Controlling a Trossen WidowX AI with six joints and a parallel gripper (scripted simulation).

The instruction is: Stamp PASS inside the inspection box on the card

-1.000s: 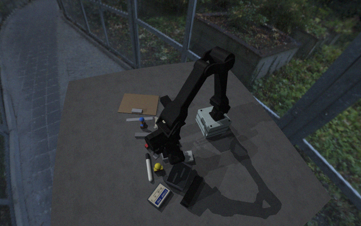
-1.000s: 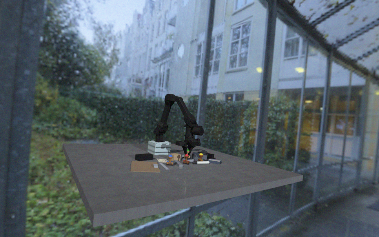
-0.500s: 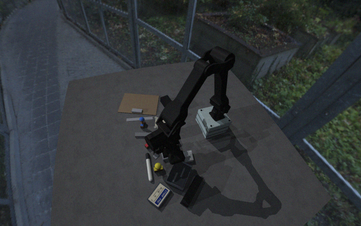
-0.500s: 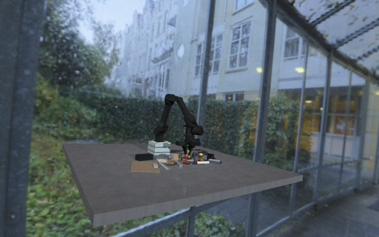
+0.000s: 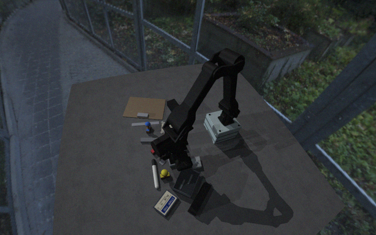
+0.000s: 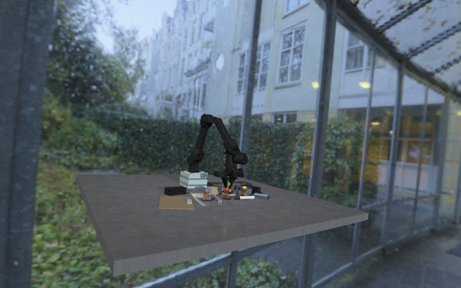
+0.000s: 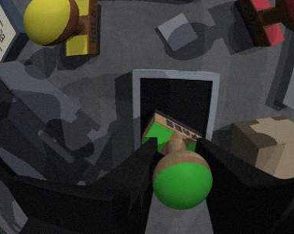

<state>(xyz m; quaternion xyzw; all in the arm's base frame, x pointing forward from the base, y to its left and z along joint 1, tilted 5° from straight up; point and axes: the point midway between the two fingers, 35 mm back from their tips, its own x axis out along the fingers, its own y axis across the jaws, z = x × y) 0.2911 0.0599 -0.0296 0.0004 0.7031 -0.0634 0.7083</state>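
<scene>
My gripper tip is right at the green-knobbed stamp. Also, from my gripper tip: ink pad (30 mm below); white block (70 mm behind, 50 mm to the left, 20 mm below); tan box (30 mm behind, 90 mm to the right, 10 mm below).
</scene>
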